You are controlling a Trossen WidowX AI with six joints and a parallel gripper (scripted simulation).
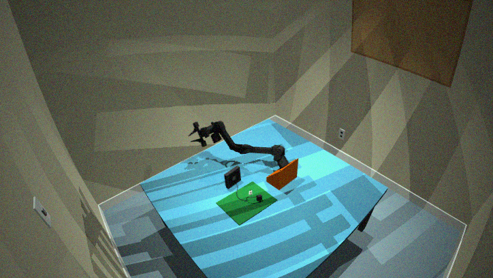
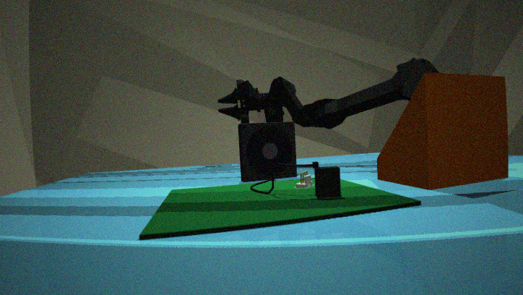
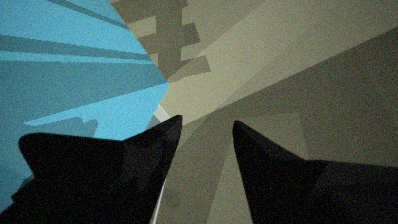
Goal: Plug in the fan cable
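Right now my gripper tip is 640 mm to the right of the black plug, 190 mm above it and 30 mm past it. Round my gripper tip: fan header (550 mm to the left, 210 mm below, 40 mm behind); then black fan (410 mm to the left, 150 mm below, 30 mm behind); then green board (590 mm to the left, 220 mm below, 30 mm ahead).
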